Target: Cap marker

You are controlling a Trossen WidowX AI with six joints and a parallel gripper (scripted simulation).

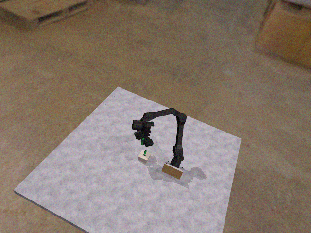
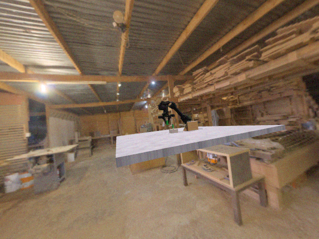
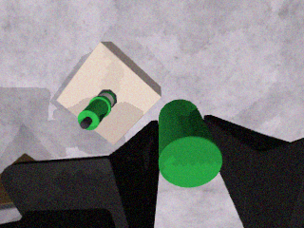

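The holder block is 5 cm behind my gripper tip, 4 cm to the left of it and 9 cm below it. The rest, counted from my gripper tip: green cap: 1 cm above.
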